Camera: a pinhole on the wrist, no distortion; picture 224 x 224 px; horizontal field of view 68.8 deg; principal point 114.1 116.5 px. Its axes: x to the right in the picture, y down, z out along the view. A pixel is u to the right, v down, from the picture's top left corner.
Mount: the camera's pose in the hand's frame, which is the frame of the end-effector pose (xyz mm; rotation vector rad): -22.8 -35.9 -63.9 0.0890 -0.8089 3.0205
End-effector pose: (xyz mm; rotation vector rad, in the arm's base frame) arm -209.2 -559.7 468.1 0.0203 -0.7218 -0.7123
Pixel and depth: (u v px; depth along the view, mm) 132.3 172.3 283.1
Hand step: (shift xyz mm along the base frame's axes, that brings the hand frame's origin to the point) -258.5 -145.3 11.1
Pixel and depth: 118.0 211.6 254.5
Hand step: -232.7 -193.4 -22.6
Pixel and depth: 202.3 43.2 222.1
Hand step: -216.5 71.0 48.6
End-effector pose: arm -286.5 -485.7 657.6 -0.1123 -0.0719 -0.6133
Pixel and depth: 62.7 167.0 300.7
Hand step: -89.9 -246.2 173.8
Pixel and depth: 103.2 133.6 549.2
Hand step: -187.9 -267.3 411.1
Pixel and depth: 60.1 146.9 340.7
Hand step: -71.4 -247.4 223.3
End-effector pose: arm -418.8 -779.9 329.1 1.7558 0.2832 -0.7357
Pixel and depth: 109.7 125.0 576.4
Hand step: -310.8 -282.7 -348.7
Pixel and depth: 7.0 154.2 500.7
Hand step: -51.6 -208.1 -543.2
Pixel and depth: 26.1 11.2 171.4
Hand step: 4.5 -131.0 -89.5
